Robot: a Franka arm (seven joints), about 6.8 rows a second.
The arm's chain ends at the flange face. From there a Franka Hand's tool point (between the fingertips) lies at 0.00 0.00 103.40 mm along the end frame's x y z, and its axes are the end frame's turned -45 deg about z.
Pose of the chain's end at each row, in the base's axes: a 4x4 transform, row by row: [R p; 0 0 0 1], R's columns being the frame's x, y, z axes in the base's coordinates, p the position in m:
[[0.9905 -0.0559 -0.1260 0.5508], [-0.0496 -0.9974 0.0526 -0.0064], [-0.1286 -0.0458 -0.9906 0.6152], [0 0 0 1]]
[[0.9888 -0.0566 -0.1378 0.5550], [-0.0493 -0.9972 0.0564 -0.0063], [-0.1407 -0.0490 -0.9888 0.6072], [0 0 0 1]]
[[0.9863 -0.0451 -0.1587 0.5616], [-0.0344 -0.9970 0.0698 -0.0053], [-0.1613 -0.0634 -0.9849 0.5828], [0 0 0 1]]
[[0.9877 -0.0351 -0.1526 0.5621], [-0.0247 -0.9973 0.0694 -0.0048], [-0.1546 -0.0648 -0.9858 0.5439], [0 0 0 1]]
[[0.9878 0.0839 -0.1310 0.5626], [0.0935 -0.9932 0.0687 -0.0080], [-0.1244 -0.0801 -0.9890 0.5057], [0 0 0 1]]
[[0.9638 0.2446 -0.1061 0.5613], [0.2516 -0.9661 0.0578 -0.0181], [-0.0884 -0.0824 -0.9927 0.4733], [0 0 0 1]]
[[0.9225 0.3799 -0.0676 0.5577], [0.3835 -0.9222 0.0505 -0.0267], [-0.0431 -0.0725 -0.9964 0.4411], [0 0 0 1]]
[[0.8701 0.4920 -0.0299 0.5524], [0.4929 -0.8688 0.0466 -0.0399], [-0.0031 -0.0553 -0.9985 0.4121], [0 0 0 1]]
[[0.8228 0.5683 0.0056 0.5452], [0.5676 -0.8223 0.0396 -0.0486], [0.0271 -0.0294 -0.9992 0.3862], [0 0 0 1]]
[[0.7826 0.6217 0.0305 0.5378], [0.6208 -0.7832 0.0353 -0.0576], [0.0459 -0.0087 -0.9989 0.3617], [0 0 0 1]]
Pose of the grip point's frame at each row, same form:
[[0.7399 0.6609 -0.1260 0.5378], [0.6702 -0.7403 0.0526 -0.0010], [-0.0585 -0.1233 -0.9906 0.5128], [0 0 0 1]]
[[0.7392 0.6592 -0.1378 0.5408], [0.6703 -0.7400 0.0564 -0.0005], [-0.0648 -0.1341 -0.9888 0.5050], [0 0 0 1]]
[[0.7293 0.6655 -0.1587 0.5452], [0.6807 -0.7293 0.0698 0.0019], [-0.0692 -0.1589 -0.9849 0.4810], [0 0 0 1]]
[[0.7232 0.6736 -0.1526 0.5463], [0.6877 -0.7227 0.0694 0.0024], [-0.0635 -0.1551 -0.9858 0.4420], [0 0 0 1]]
[[0.6392 0.7578 -0.1310 0.5491], [0.7684 -0.6362 0.0687 -0.0009], [-0.0313 -0.1446 -0.9890 0.4034], [0 0 0 1]]
[[0.5086 0.8545 -0.1061 0.5503], [0.8610 -0.5052 0.0578 -0.0121], [-0.0042 -0.1208 -0.9927 0.3707], [0 0 0 1]]
[[0.3837 0.9209 -0.0676 0.5507], [0.9233 -0.3809 0.0505 -0.0215], [0.0208 -0.0817 -0.9964 0.3381], [0 0 0 1]]
[[0.2674 0.9632 -0.0299 0.5493], [0.9629 -0.2658 0.0466 -0.0351], [0.0369 -0.0413 -0.9985 0.3089], [0 0 0 1]]
[[0.1800 0.9837 0.0056 0.5458], [0.9828 -0.1801 0.0396 -0.0445], [0.0400 -0.0016 -0.9992 0.2829], [0 0 0 1]]
[[0.1138 0.9930 0.0305 0.5410], [0.9928 -0.1148 0.0353 -0.0539], [0.0386 0.0263 -0.9989 0.2584], [0 0 0 1]]

